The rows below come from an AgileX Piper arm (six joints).
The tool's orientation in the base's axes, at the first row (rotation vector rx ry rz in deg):
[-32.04 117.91 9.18]
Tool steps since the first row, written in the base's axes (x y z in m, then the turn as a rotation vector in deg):
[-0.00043 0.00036 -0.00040 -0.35 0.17 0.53]
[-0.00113 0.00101 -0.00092 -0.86 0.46 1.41]
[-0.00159 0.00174 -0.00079 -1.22 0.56 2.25]
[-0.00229 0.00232 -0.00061 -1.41 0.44 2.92]
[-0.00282 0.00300 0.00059 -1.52 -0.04 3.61]
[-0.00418 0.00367 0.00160 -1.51 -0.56 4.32]
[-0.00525 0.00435 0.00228 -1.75 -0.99 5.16]
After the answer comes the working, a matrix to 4 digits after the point.
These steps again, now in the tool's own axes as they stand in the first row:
[0.00041 0.00056 0.00000 -0.35 0.25 -0.50]
[0.00094 0.00150 -0.00006 -0.96 0.64 -1.27]
[0.00079 0.00234 -0.00025 -1.55 0.80 -1.96]
[0.00075 0.00315 -0.00070 -1.99 0.70 -2.50]
[-0.00025 0.00386 -0.00152 -2.37 0.25 -3.11]
[-0.00073 0.00496 -0.00290 -2.80 -0.29 -3.65]
[-0.00106 0.00597 -0.00387 -3.26 -0.66 -4.43]

The tool's axes in the first row as the columns of a matrix, in the base's axes (rounded; the answer above uses it unrounded):
[-0.4326 -0.4501 0.7812]
[-0.3238 0.8862 0.3313]
[-0.8414 -0.1096 -0.5291]

